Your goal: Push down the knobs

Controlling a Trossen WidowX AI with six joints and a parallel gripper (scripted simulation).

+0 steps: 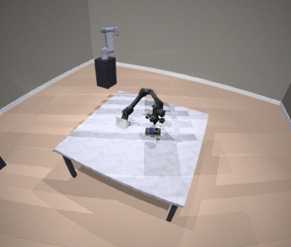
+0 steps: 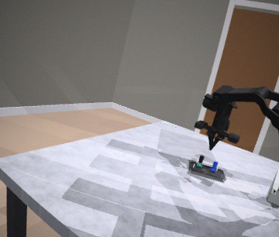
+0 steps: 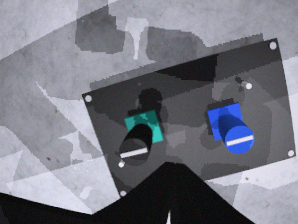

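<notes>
Right now my gripper tip is 2 cm short of the black knob, 1 cm to the right of it and 5 cm above it. Also, from my gripper tip: blue knob 4 cm behind, 1 cm to the right, 5 cm below.
</notes>
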